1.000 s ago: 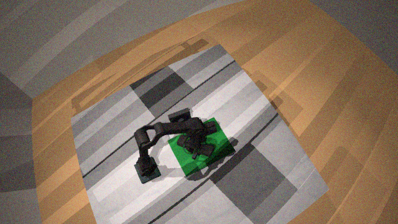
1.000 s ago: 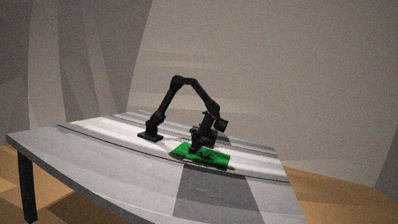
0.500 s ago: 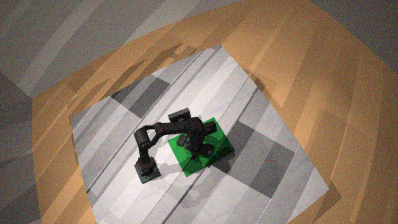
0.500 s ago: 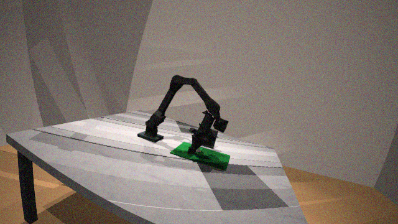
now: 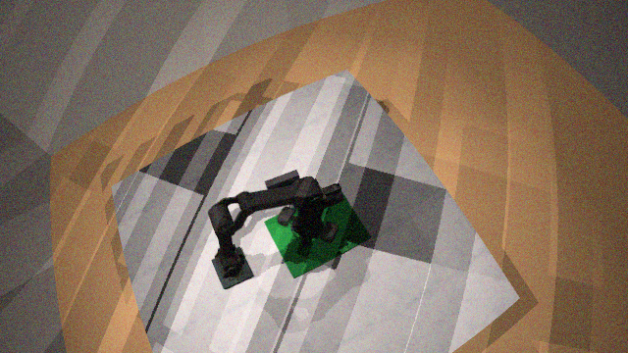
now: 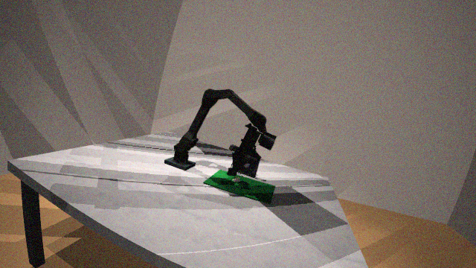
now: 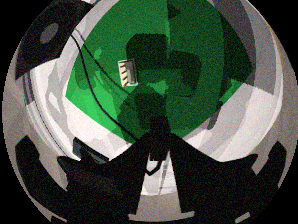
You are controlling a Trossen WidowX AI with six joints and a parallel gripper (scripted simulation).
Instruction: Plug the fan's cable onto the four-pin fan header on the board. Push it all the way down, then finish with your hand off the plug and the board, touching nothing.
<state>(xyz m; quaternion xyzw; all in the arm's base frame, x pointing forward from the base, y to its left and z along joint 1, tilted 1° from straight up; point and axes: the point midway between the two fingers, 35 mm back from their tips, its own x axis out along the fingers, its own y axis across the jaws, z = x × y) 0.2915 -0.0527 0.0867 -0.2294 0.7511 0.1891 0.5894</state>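
My gripper tip is now 5 cm short of the green board, 3 cm to the right of it and 8 cm above it. From my gripper tip the other things lie so: dark plug 1 cm behind, 1 cm to the right; black fan 3 cm ahead, 21 cm to the left, 1 cm below.
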